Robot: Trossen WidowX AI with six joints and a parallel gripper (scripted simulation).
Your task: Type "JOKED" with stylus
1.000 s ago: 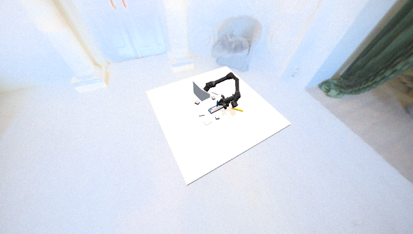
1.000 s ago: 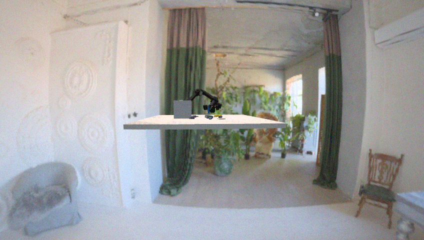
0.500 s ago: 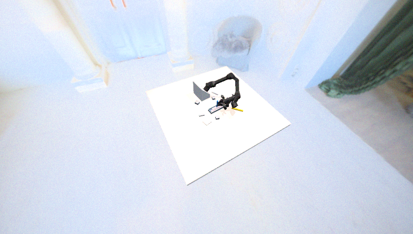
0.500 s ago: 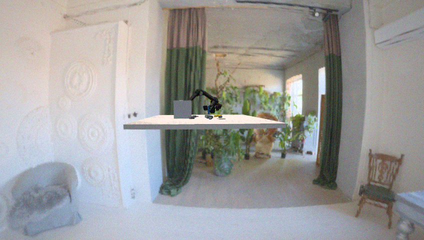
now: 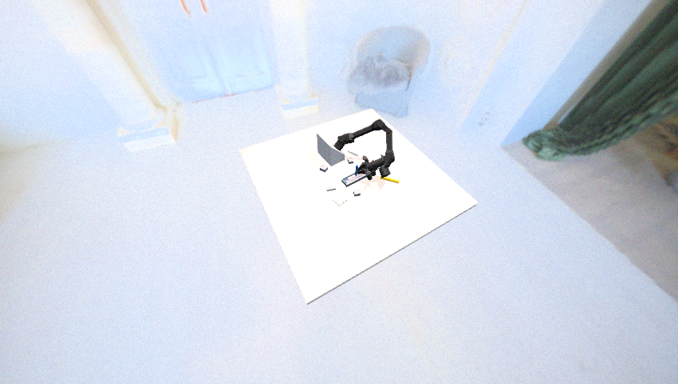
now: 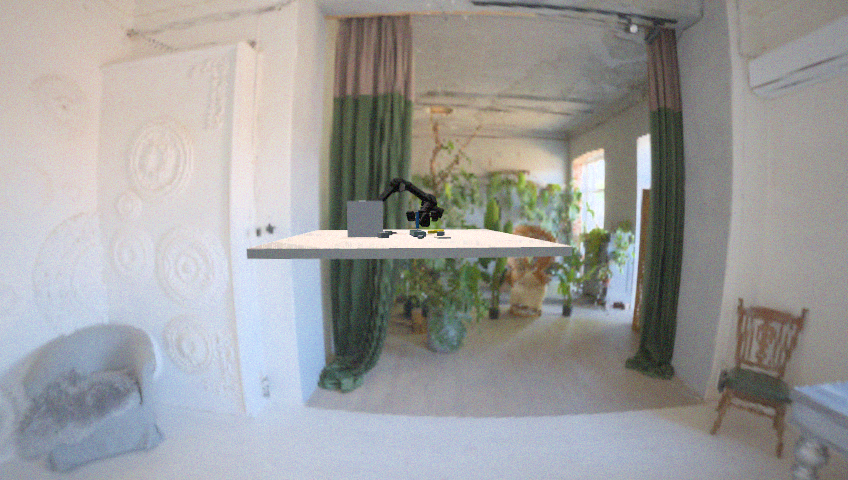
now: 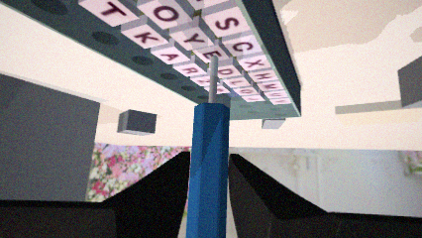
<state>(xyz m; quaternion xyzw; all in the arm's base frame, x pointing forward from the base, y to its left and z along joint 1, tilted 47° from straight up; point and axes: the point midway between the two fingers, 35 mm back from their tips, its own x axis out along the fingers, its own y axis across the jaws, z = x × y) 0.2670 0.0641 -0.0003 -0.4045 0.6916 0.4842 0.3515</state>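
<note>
Right now my gripper tip is 7 cm to the left of the J key, 6 cm above it and 1 cm short of it. Also, from my gripper tip: blue stylus (1 cm below); then yellow stick (21 cm to the left, 13 cm ahead, 6 cm below); then beige pad (20 cm to the right, 12 cm ahead, 6 cm below).
</note>
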